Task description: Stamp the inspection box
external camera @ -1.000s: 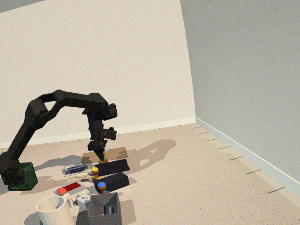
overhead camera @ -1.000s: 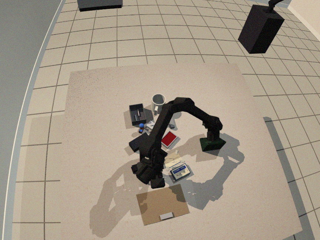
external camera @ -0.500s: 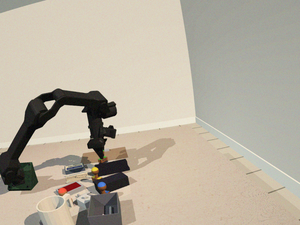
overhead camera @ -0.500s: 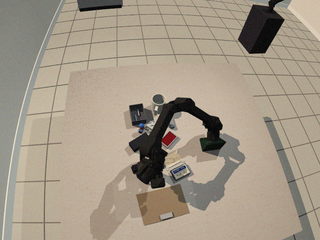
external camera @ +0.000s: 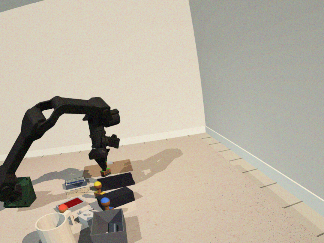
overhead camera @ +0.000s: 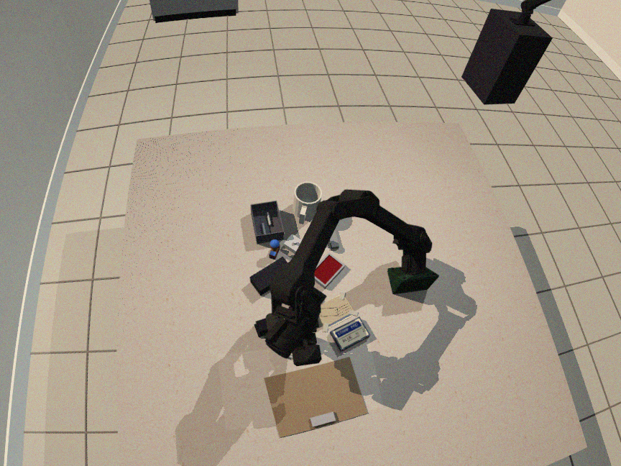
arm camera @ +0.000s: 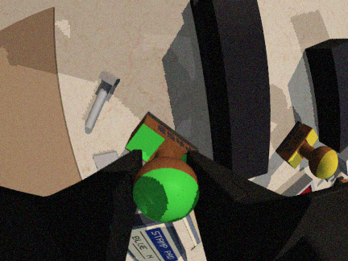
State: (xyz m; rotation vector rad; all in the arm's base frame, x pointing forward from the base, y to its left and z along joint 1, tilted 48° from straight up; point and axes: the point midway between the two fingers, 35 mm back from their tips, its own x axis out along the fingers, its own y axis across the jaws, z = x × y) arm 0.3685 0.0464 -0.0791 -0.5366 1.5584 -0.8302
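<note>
Right now my gripper tip is 17 cm to the left of the ink pad, 13 cm past it and 5 cm above it. Round my gripper tip: cream card (12 cm behind, 6 cm below, 5 cm to the right); yellow stamp (13 cm to the right, 4 cm below, 3 cm behind); green stamp (right at my gripper tip).
</note>
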